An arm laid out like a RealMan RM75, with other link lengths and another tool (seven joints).
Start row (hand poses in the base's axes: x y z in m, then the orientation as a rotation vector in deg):
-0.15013, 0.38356, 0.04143, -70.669, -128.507, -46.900
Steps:
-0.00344, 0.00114, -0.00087, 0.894, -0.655, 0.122
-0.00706, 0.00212, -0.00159, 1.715, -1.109, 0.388
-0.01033, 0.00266, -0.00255, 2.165, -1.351, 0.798
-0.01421, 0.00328, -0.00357, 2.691, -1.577, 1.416
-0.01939, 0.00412, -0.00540, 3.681, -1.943, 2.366
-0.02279, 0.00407, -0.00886, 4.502, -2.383, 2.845
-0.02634, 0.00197, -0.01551, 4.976, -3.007, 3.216
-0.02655, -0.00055, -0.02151, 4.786, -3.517, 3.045
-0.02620, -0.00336, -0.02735, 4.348, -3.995, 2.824
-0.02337, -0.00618, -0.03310, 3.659, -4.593, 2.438
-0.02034, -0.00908, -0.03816, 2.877, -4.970, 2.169
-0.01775, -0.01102, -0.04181, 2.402, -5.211, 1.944
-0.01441, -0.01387, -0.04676, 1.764, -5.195, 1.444
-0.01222, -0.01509, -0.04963, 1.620, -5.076, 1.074
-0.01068, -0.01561, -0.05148, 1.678, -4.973, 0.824
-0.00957, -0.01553, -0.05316, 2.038, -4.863, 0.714
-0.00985, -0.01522, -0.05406, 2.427, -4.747, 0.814
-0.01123, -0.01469, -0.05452, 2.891, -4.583, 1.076
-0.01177, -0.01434, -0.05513, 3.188, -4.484, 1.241
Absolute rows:
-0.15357, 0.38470, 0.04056, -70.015, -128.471, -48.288
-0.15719, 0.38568, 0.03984, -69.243, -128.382, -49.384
-0.16046, 0.38622, 0.03888, -68.499, -128.439, -49.877
-0.16434, 0.38684, 0.03786, -67.467, -128.517, -50.353
-0.16952, 0.38768, 0.03603, -65.792, -128.511, -51.274
-0.17292, 0.38763, 0.03257, -64.753, -128.470, -52.259
-0.17647, 0.38553, 0.02592, -63.968, -128.763, -53.085
-0.17668, 0.38301, 0.01992, -64.171, -129.217, -53.373
-0.17633, 0.38020, 0.01408, -64.556, -129.803, -53.408
-0.17350, 0.37738, 0.00833, -65.238, -130.591, -53.351
-0.17047, 0.37448, 0.00327, -65.862, -131.324, -52.972
-0.16788, 0.37254, -0.00038, -66.315, -131.752, -52.773
-0.16454, 0.36969, -0.00533, -67.232, -131.979, -52.307
-0.16235, 0.36847, -0.00820, -67.779, -131.829, -52.208
-0.16081, 0.36795, -0.01005, -68.079, -131.600, -52.282
-0.15970, 0.36803, -0.01173, -68.067, -131.213, -52.603
-0.15998, 0.36834, -0.01263, -67.783, -130.892, -52.866
-0.16136, 0.36887, -0.01309, -67.273, -130.550, -53.102
-0.16190, 0.36922, -0.01370, -66.949, -130.334, -53.258

